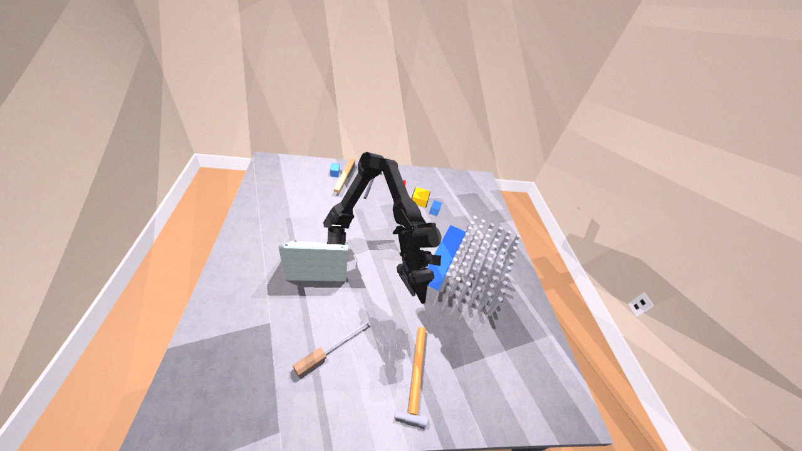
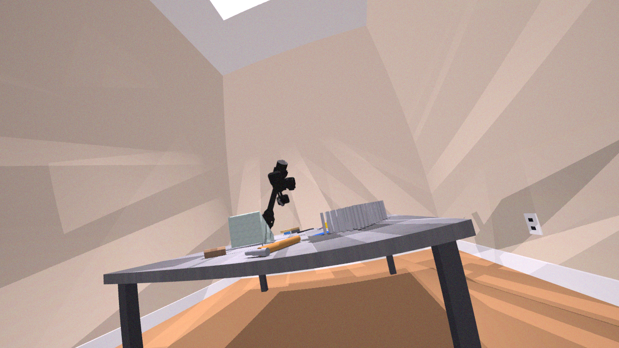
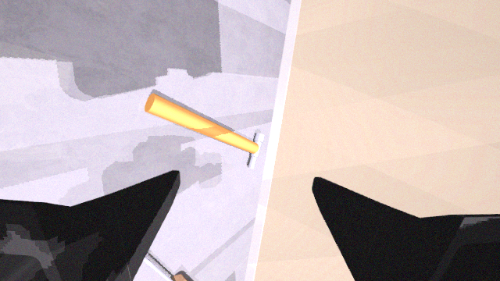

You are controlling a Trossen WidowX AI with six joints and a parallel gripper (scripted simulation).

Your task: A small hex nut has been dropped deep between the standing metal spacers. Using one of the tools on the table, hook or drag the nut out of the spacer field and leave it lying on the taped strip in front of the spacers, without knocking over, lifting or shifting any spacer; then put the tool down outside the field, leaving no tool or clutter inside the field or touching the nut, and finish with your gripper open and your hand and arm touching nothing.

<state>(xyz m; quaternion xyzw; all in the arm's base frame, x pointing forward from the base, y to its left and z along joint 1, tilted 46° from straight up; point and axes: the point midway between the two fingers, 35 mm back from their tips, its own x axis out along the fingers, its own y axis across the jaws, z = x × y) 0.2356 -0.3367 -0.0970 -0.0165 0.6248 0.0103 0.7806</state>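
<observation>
The hook tool lies 220 mm behind my gripper tip, 30 mm to the right of it and 190 mm below it. Round my gripper tip: blue taped strip 210 mm ahead, 330 mm to the left, 210 mm below; yellow block 150 mm ahead, 670 mm to the left, 190 mm below; red-handled tool 70 mm ahead, 710 mm to the left, 200 mm below.
</observation>
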